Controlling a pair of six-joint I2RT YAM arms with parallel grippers.
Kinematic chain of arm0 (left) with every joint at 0, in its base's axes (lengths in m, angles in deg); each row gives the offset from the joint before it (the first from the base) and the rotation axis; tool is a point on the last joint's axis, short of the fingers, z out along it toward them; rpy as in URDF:
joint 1: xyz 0 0 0.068 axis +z
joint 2: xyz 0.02 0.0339 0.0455 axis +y
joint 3: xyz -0.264 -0.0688 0 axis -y
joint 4: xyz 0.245 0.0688 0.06 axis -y
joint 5: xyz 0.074 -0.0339 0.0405 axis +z
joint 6: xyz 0.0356 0 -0.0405 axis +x
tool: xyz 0 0 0 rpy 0 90 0
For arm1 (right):
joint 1: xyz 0 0 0.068 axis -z
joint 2: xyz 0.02 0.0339 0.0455 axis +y
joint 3: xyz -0.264 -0.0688 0 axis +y
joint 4: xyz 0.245 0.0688 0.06 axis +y
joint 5: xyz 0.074 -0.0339 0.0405 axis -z
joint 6: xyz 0.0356 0 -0.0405 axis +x
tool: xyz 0 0 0 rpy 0 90 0
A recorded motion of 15 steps. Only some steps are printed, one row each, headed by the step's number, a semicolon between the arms.
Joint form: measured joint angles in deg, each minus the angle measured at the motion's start. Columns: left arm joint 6, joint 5, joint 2, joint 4, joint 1, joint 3; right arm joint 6, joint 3, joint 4, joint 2, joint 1, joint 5.
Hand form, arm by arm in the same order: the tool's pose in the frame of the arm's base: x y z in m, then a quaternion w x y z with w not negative. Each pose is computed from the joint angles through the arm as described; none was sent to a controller.
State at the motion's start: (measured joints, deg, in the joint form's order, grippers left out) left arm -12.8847 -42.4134 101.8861 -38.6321 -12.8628 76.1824; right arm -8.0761 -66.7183 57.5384 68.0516 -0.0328 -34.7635
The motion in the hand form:
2: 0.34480 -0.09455 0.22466 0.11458 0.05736 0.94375 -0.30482; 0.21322 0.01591 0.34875 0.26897 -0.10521 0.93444 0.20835
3: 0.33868 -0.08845 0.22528 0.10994 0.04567 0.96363 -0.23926; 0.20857 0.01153 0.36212 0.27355 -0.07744 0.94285 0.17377
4: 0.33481 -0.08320 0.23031 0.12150 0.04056 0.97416 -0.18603; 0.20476 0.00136 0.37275 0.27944 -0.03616 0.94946 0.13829
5: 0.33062 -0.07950 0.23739 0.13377 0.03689 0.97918 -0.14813; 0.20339 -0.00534 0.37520 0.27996 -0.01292 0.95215 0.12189
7: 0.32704 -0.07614 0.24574 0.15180 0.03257 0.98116 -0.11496; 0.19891 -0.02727 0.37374 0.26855 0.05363 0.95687 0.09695
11: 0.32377 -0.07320 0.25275 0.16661 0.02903 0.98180 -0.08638; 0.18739 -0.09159 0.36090 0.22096 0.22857 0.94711 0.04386
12: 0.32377 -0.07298 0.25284 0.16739 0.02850 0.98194 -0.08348; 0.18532 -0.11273 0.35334 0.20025 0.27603 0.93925 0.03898
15: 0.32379 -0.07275 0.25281 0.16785 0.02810 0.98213 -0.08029; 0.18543 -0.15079 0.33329 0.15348 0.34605 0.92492 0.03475
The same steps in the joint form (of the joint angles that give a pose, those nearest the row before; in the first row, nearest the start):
2: 1.40 9.97 -0.39 -5.09 0.59 0.02; 2.67 -6.23 6.75 -0.24 0.02 8.28
3: 2.05 17.55 -1.31 -8.59 0.68 -0.07; 4.48 -9.38 9.44 -0.53 0.53 12.79
4: 2.60 23.89 -2.62 -10.08 0.79 -0.11; 6.23 -11.98 11.58 -0.66 2.71 16.90
5: 2.84 28.48 -4.13 -11.17 0.79 -0.11; 6.91 -12.68 12.35 -0.66 4.33 18.60
7: 2.91 32.65 -5.77 -11.56 0.79 -0.11; 8.06 -12.90 14.34 -0.55 10.36 20.39
11: 3.06 36.22 -7.15 -11.93 0.79 -0.11; 9.62 -12.98 17.81 2.51 27.93 23.85
12: 3.06 36.57 -7.17 -11.93 0.79 -0.11; 9.77 -13.03 18.36 4.70 33.09 24.06
15: 3.08 36.94 -7.17 -11.96 0.79 -0.11; 9.86 -13.14 18.60 10.30 40.59 25.07

